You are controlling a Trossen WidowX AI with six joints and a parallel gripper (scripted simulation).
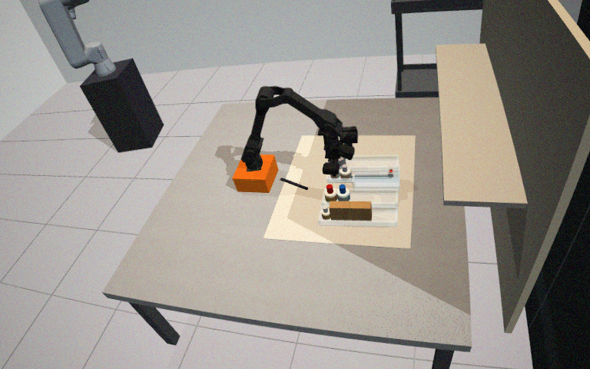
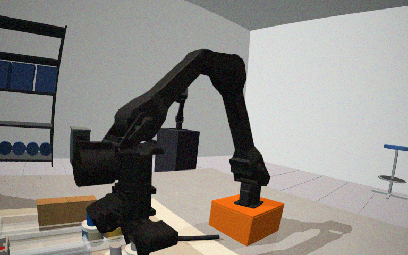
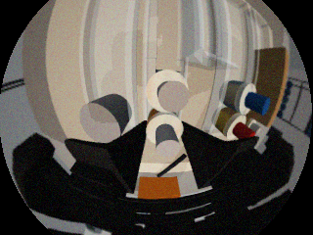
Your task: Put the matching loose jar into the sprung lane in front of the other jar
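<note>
Right now my gripper tip is 20 mm short of the grey-topped cylinder, 80 mm to the right of it and 10 mm above it. Round my gripper tip: black rod 180 mm behind, 10 mm to the right, 30 mm below; clear sprung lane 140 mm ahead, 50 mm to the right, 20 mm below; small jar 40 mm behind, 220 mm to the right.
</note>
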